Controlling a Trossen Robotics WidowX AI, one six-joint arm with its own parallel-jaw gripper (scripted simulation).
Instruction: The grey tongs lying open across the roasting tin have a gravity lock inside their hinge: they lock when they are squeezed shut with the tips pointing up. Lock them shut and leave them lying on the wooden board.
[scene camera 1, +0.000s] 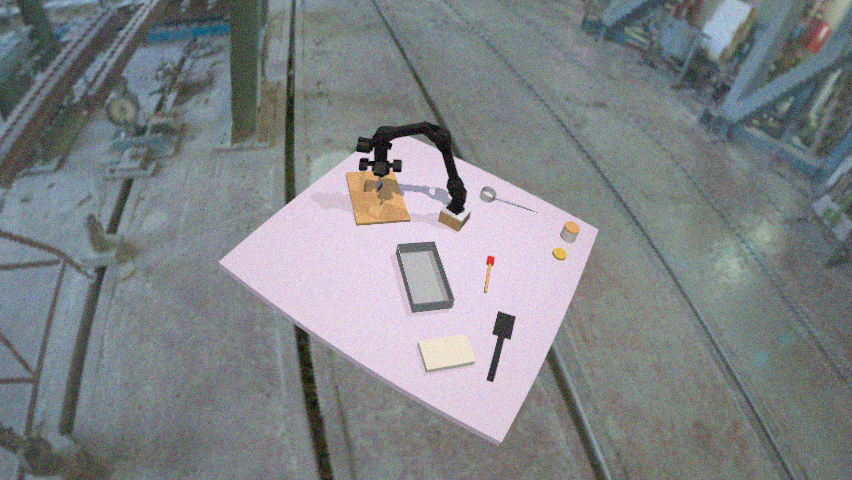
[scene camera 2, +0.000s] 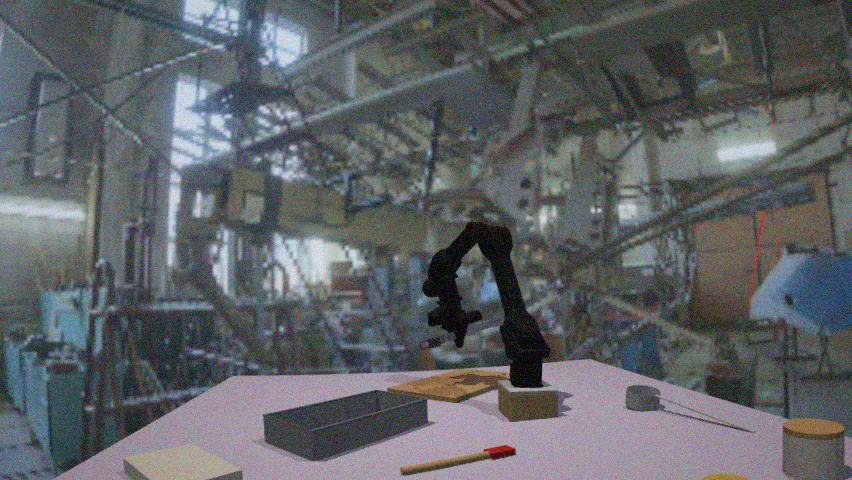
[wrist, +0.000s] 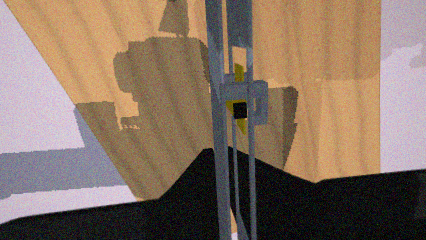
In view: the gripper (scene camera 2: 460, 347), a cream block (scene camera 1: 449, 352) and a black spatula (scene camera 1: 504, 323).
The gripper shows as well in the wrist view (wrist: 216, 157). The wrist view misses the cream block: it is out of frame. Scene camera 2 misses the black spatula: it is out of frame.
